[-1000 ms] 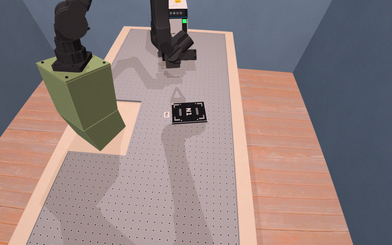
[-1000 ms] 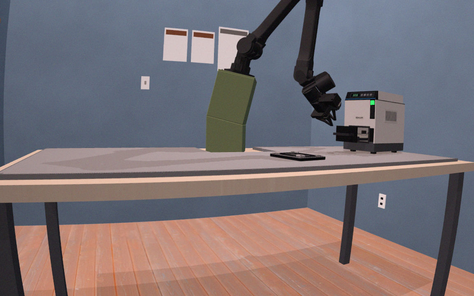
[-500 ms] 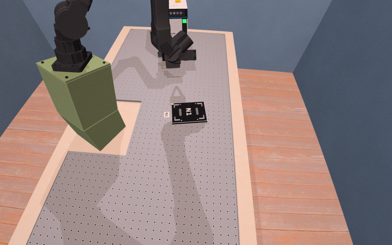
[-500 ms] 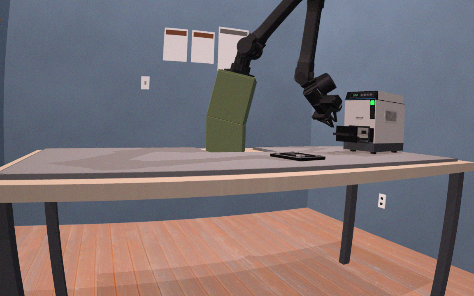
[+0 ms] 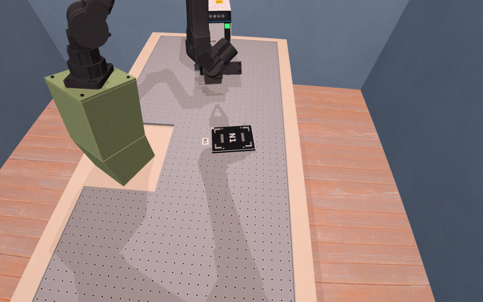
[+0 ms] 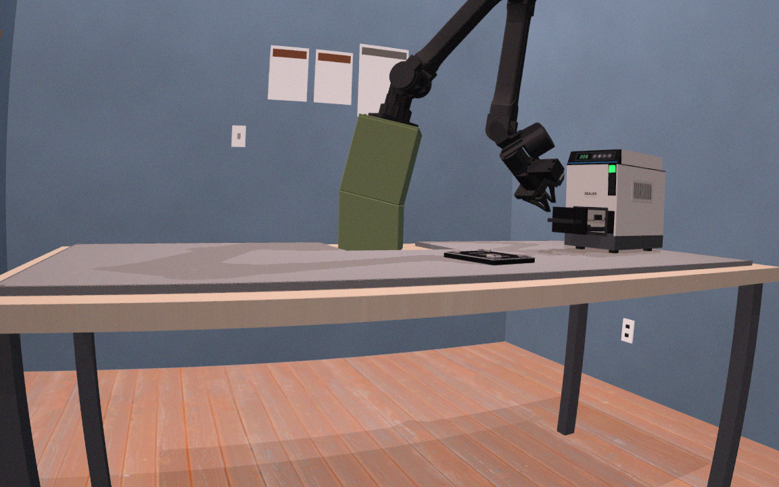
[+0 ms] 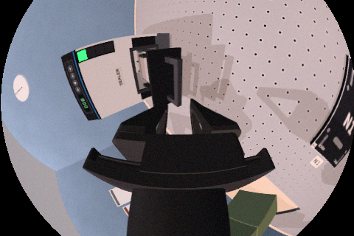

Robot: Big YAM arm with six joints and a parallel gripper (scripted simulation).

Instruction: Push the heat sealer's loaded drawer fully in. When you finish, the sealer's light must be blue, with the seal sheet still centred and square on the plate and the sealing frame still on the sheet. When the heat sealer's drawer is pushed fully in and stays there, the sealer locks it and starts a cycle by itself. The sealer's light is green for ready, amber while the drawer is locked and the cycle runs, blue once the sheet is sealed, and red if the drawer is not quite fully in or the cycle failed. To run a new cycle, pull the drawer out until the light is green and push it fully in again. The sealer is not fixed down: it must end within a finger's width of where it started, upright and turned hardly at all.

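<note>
My gripper is now 15 cm to the right of the black drawer, 5 cm above it and 1 cm past it. Also, from my hand: small white label (26 cm to the right, 12 cm below, 4 cm behind).
</note>
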